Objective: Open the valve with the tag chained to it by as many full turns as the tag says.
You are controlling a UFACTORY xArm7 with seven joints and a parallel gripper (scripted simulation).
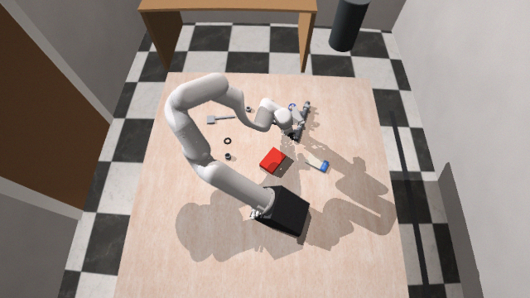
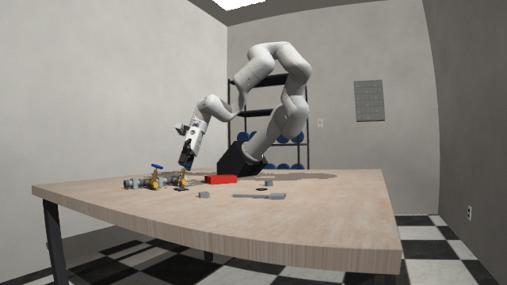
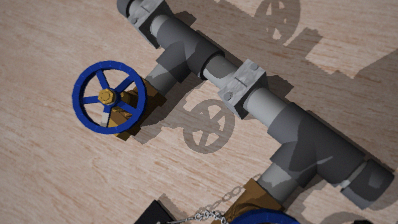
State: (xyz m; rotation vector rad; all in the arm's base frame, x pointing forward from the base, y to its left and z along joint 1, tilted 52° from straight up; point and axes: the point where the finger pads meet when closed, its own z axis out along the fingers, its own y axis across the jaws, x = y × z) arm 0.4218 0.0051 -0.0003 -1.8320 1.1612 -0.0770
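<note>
Now: hand 7 cm short of the black tag, 6 cm to the right of it and 8 cm above it. From my hand the other things lie so: red block (17 cm behind, 2 cm to the left, 7 cm below); white box (12 cm behind, 20 cm to the right, 8 cm below); grey flat tool (39 cm to the left, 8 cm below).
</note>
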